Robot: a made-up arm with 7 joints. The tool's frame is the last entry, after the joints.
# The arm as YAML. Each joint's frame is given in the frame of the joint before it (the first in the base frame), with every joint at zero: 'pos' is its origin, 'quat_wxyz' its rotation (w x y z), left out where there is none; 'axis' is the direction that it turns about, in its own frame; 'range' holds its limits. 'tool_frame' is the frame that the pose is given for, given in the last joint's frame.
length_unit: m
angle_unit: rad
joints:
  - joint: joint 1
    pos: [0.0, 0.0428, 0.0]
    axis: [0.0, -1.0, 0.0]
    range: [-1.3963, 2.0]
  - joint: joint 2
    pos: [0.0, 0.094, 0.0]
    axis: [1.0, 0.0, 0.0]
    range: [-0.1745, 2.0]
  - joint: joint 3
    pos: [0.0, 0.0, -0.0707]
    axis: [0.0, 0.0, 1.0]
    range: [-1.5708, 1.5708]
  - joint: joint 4
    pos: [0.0, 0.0, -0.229]
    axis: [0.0, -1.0, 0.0]
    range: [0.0, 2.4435]
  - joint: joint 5
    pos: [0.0, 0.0, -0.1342]
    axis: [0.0, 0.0, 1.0]
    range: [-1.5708, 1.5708]
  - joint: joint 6
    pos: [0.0, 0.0, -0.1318]
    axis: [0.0, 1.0, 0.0]
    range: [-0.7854, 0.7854]
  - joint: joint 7
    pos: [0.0, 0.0, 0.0]
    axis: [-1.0, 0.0, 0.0]
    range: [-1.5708, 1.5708]
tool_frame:
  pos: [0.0, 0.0, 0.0]
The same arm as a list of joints. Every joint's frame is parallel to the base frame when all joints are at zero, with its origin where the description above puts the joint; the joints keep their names.
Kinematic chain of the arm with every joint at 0, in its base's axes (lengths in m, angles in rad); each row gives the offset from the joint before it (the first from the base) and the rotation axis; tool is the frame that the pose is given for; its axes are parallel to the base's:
joint 1: xyz 0 0.0428 0 axis -y
joint 2: xyz 0 0.094 0 axis +x
joint 3: xyz 0 0 -0.0707 axis +z
joint 4: xyz 0 0 -0.229 axis -y
joint 5: xyz 0 0 -0.1342 axis +z
joint 6: xyz 0 0 -0.1318 axis +y
joint 7: xyz 0 0 0 axis -x
tool: xyz 0 0 0
Joint limits (rad, base to tool): -1.3963..2 -0.1745..2 -1.5708..1.5708 0..2.4435 -1.5708..1.5708 -0.7854..0.7854 -1.5708..1.5708

